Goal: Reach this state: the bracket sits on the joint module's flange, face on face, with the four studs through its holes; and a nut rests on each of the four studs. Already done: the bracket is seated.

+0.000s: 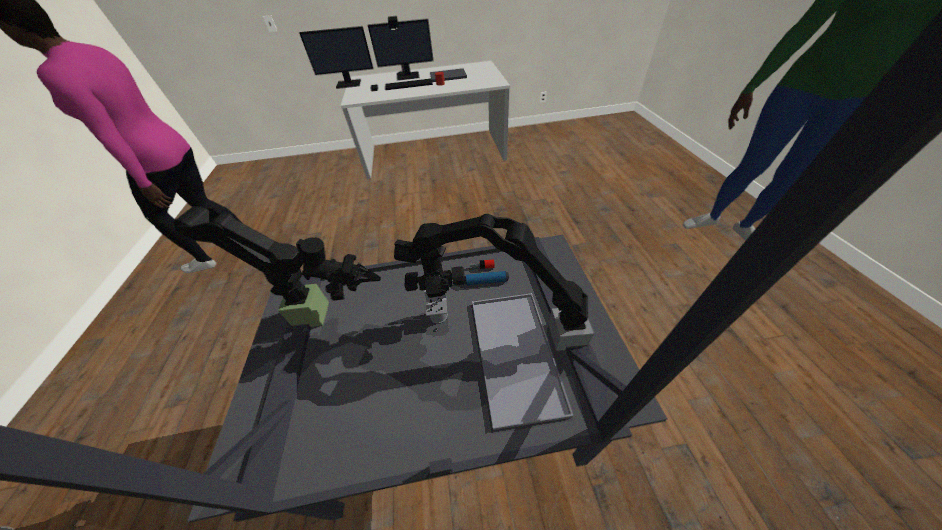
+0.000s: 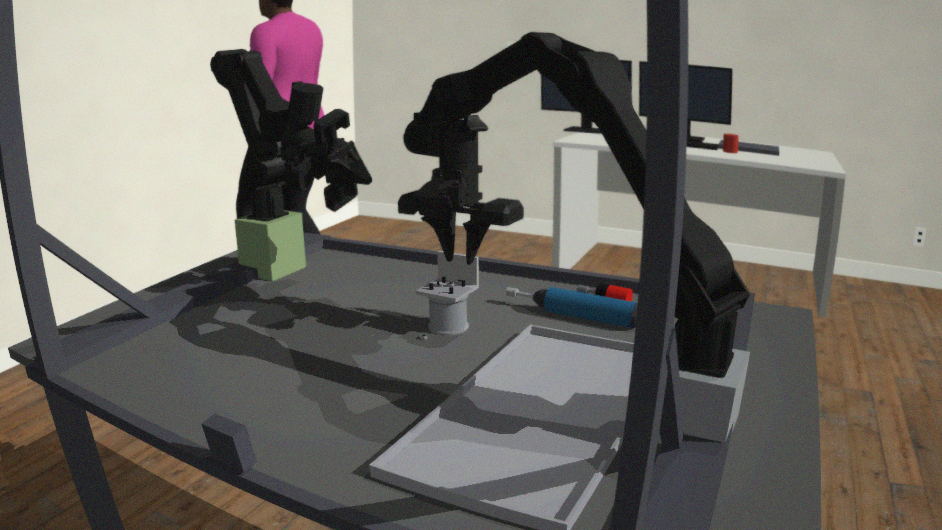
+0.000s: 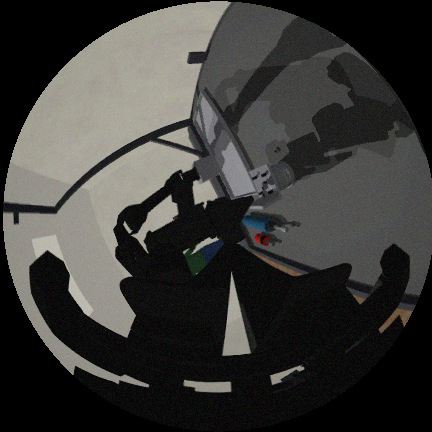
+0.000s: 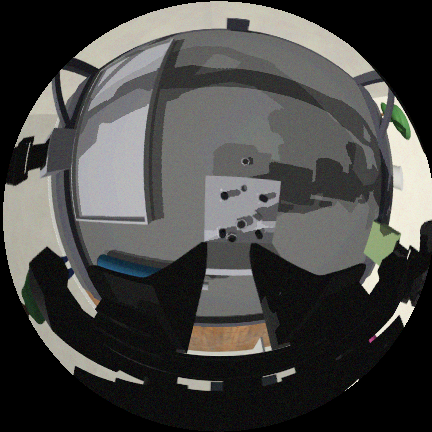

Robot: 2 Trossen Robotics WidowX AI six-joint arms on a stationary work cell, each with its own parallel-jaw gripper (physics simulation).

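Pixels of known places: left gripper, fingertip midpoint: (image 1: 380, 279) (image 2: 370, 181) (image 3: 229, 248); right gripper, fingertip midpoint: (image 2: 459, 262) (image 3: 248, 197) (image 4: 228, 248); left arm's base at its link origin: (image 1: 297, 296) (image 2: 267, 216) (image 4: 393, 250); right arm's base at its link origin: (image 1: 572, 320) (image 2: 703, 361) (image 3: 196, 173).
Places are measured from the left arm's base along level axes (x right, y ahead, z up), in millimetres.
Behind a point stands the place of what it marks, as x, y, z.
Note:
The white L-shaped bracket (image 2: 461, 272) {38, 471, -31} (image 4: 215, 212) {67, 487, -48} sits on the round joint module (image 1: 438, 318) {95, 464, -85} (image 2: 447, 317) {92, 477, -85}, its upright wall toward the back. Four dark studs (image 4: 224, 195) {85, 480, -40} (image 4: 263, 198) {84, 446, -40} (image 4: 222, 233) {50, 480, -40} (image 4: 259, 233) {51, 446, -40} stand up through it. Two ring-like shapes, apparently nuts (image 4: 241, 224) {59, 463, -43} (image 4: 232, 238) {44, 470, -43}, show off the studs over the plate. Another nut (image 2: 422, 337) {126, 454, -110} (image 4: 245, 161) {121, 452, -109} lies on the table beside the module. My right gripper (image 2: 459, 261) {52, 477, -10} (image 4: 228, 248) {52, 477, -10} points down above the bracket, partly open, nothing gripped. My left gripper (image 1: 377, 275) {53, 313, 102} (image 2: 368, 179) {53, 313, 102} is shut and empty, away at the left.
A shallow white tray (image 1: 510, 323) {132, 708, -110} (image 2: 559, 369) {129, 677, -110} lies to the right of the module. A blue-handled tool (image 1: 486, 278) {-53, 650, -79} (image 2: 588, 307) {-48, 651, -87} and a red one (image 1: 488, 263) {-132, 668, -83} (image 2: 619, 292) {-129, 677, -84} lie behind it. A green block (image 1: 309, 308) {48, 47, -10} (image 2: 286, 247) {2, 50, -58} stands under my left arm.

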